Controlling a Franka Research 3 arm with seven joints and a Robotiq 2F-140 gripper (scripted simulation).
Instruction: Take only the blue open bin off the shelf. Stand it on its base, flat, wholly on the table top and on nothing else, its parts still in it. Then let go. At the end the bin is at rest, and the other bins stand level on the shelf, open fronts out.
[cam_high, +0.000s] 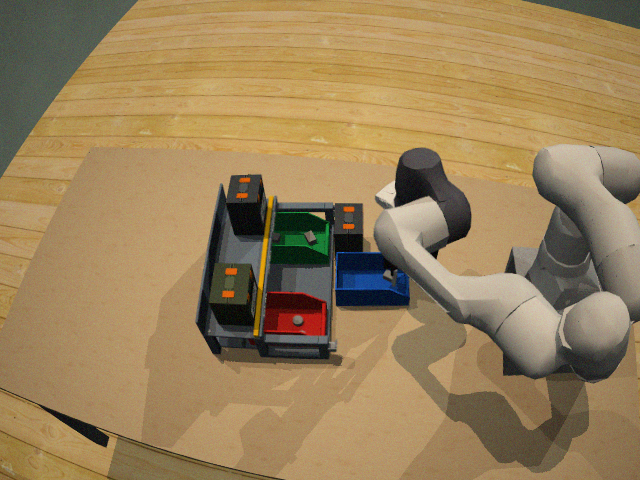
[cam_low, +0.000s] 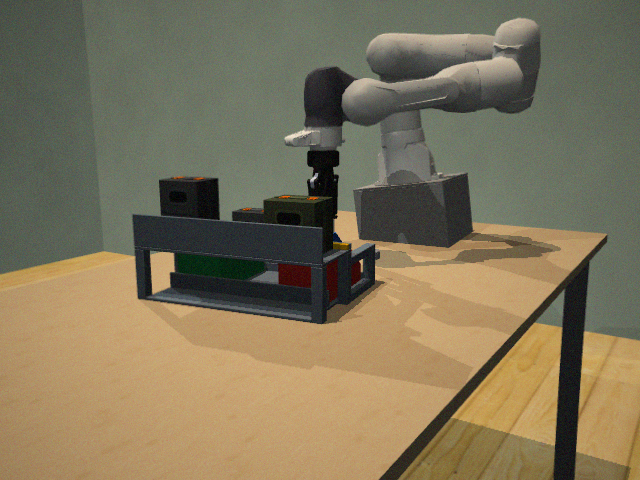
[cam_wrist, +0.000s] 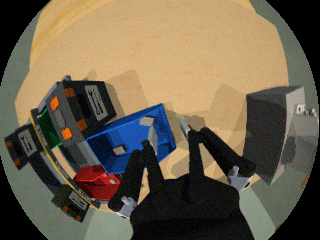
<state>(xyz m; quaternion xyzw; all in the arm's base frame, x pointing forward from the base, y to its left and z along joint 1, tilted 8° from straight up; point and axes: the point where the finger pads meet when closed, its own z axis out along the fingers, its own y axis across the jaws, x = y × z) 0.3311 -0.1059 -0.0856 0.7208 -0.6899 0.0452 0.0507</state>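
The blue open bin lies 80 mm ahead of my hand and 20 mm below it. From my hand the other things lie so: yellow bar 320 mm ahead, 50 mm above, 20 mm to the left; red bin 260 mm ahead, 120 mm to the left, 10 mm below; green bin 280 mm ahead, 100 mm to the right, 10 mm below.
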